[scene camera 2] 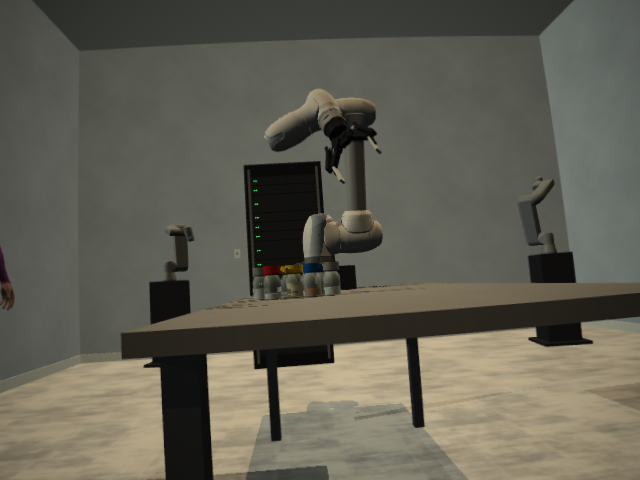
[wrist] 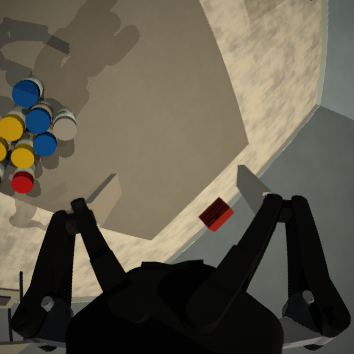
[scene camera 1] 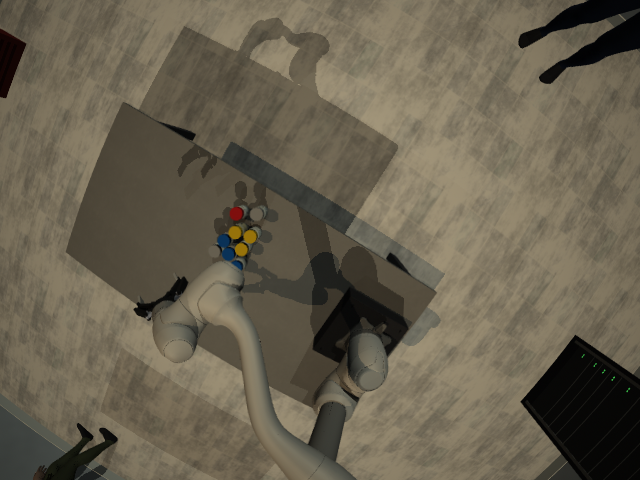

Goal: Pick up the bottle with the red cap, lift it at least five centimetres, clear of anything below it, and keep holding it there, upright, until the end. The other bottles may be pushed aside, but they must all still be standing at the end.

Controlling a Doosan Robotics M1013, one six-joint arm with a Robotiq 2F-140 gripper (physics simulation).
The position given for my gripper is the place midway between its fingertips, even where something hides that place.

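Observation:
My gripper (scene camera 2: 360,166) is visible to me, and the wrist view gives me another look at the gripper (wrist: 176,179).

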